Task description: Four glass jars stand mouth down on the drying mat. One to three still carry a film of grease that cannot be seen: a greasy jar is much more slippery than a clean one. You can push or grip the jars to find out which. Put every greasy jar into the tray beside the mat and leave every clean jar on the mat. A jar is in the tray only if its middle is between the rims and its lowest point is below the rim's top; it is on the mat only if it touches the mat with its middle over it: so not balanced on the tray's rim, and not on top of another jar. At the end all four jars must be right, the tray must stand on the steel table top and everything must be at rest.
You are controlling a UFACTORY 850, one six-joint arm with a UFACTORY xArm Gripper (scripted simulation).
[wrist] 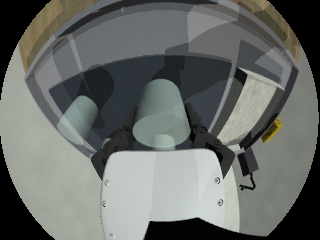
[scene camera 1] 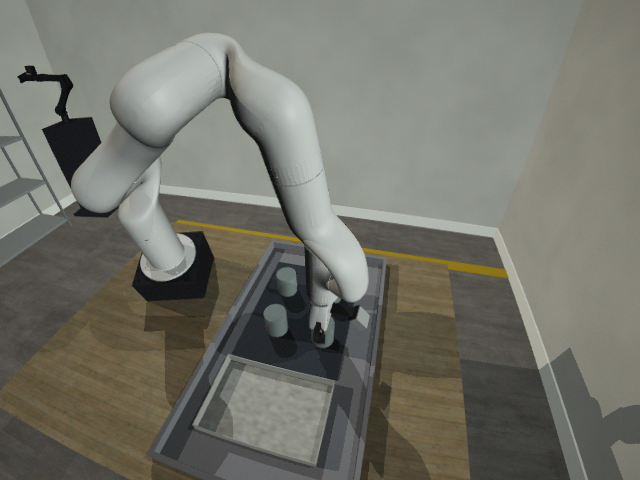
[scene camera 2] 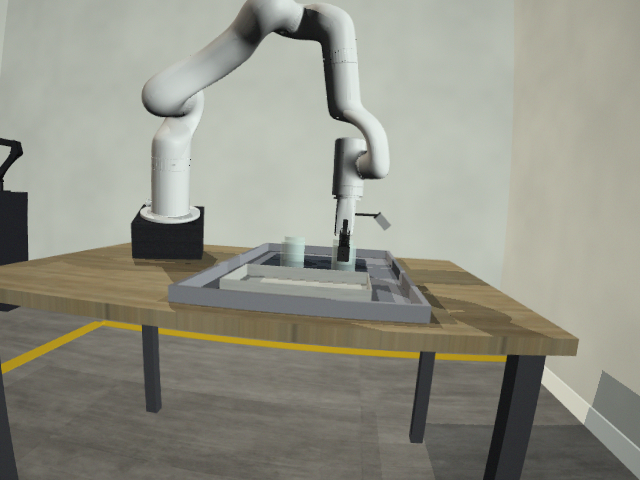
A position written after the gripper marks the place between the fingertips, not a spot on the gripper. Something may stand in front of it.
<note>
In view: the gripper (scene camera 1: 322, 331), a jar (wrist: 161, 121), a shallow tray (scene camera 1: 274, 408), a jar (wrist: 75, 124) and a steel table top (wrist: 109, 38).
The shallow tray shows as well in the wrist view (wrist: 247, 111) and in scene camera 2 (scene camera 2: 337, 284). The gripper is seen too in the wrist view (wrist: 161, 111) and in scene camera 2 (scene camera 2: 343, 259).
</note>
